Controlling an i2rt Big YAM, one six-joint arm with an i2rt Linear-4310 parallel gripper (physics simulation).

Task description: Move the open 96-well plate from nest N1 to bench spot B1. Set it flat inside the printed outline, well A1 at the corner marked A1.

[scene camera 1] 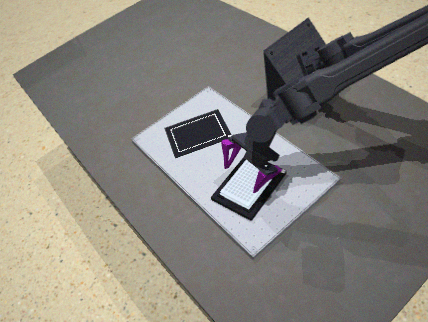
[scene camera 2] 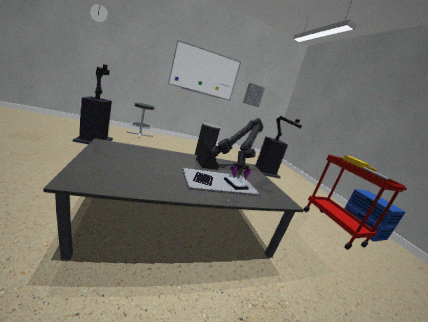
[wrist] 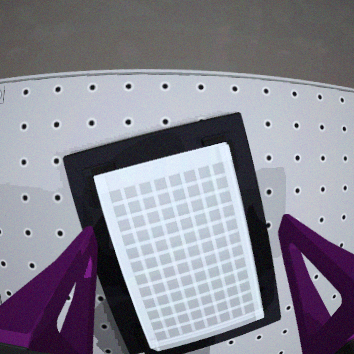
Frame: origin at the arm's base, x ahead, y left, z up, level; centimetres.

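Seen in the pictures: gripper, fingertip midpoint: (scene camera 1: pixel 240 180) (scene camera 2: pixel 240 178) (wrist: pixel 189 230); arm's base at its link origin: (scene camera 1: pixel 314 69) (scene camera 2: pixel 210 154).
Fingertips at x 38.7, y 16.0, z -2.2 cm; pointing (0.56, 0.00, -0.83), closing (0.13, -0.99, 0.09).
Offsets run from my fingertips to a thing's middle. "pt": to the spot under its first point. Level surfaces: height alone.
The white 96-well plate {dx -2.6, dy -0.7, dz -3.9 cm} (scene camera 1: pixel 242 187) (wrist: pixel 180 250) lies in the black nest N1 {dx -2.5, dy -0.7, dz -4.9 cm} (scene camera 1: pixel 232 205) (wrist: pixel 155 145), its grid of wells facing up. My gripper (scene camera 1: pixel 242 179) (scene camera 2: pixel 240 177) (wrist: pixel 189 230) is open and empty, with its purple fingers above the nest, one beyond each long side of the plate. In the wrist view the plate is turned a little relative to the fingers, and the left fingertip overlaps the nest's edge. The black pad of bench spot B1 {pt dx -2.6, dy -25.3, dz -5.6 cm} (scene camera 1: pixel 197 132) (scene camera 2: pixel 203 178) bears a white printed outline {pt dx +4.2, dy -26.5, dz -5.7 cm} (scene camera 1: pixel 175 142). Its A1 lettering is too small to read.
Nest and pad are on a light perforated board (scene camera 1: pixel 200 185) (scene camera 2: pixel 188 176) (wrist: pixel 40 145) on the dark table {dz -7.1 cm} (scene camera 1: pixel 100 95) (scene camera 2: pixel 130 175). The arm reaches in from the upper right in scene camera 1. A red cart (scene camera 2: pixel 340 219) stands beyond the table's right end.
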